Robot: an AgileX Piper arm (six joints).
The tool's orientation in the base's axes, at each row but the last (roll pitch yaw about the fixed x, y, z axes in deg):
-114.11, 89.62, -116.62
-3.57, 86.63, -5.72
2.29, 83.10, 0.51
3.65, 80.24, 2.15
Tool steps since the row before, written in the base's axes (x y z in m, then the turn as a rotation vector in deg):
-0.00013, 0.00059, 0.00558, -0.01, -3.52, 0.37
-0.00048, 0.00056, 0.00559, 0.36, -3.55, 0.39
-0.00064, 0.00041, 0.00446, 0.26, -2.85, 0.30
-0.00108, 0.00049, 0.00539, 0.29, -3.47, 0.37
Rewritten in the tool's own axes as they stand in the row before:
-0.00558, 0.00055, -0.00017, -0.35, -3.52, 0.14
-0.00561, 0.00052, -0.00017, -0.35, -3.54, 0.51
-0.00450, 0.00041, -0.00011, -0.27, -2.84, 0.38
-0.00549, 0.00052, -0.00017, -0.34, -3.46, 0.44

